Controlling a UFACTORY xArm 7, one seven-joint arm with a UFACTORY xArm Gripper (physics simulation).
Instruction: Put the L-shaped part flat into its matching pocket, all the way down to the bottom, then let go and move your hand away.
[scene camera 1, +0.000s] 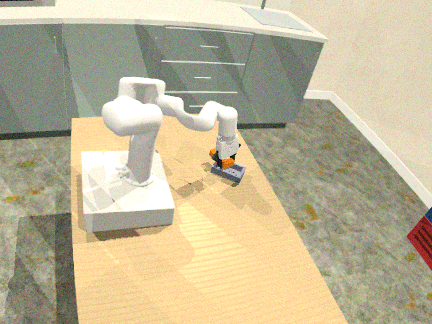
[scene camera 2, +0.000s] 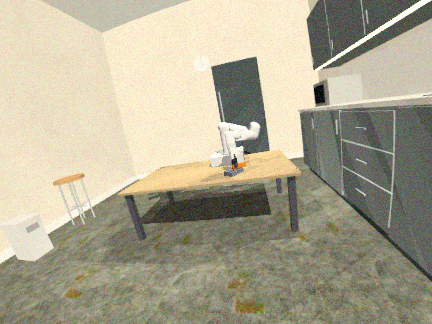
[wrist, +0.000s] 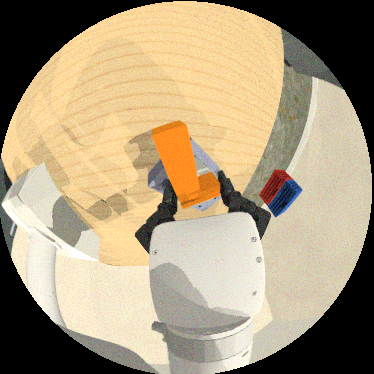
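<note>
The orange L-shaped part is between the fingers of my gripper, which is shut on its short-arm end. Its long arm reaches out past the fingers in the wrist view. The part sits over the grey-blue tray with the pocket and is turned relative to the tray's walls, its long arm crossing over the rim. It does not lie in the pocket. The part and the fingers hide much of the tray's inside. How high the part is above the tray is hard to tell.
The tray stands on the wooden table, near its edge. The robot's white base block stands on the same table. A red and blue box shows beyond the table edge in the wrist view.
</note>
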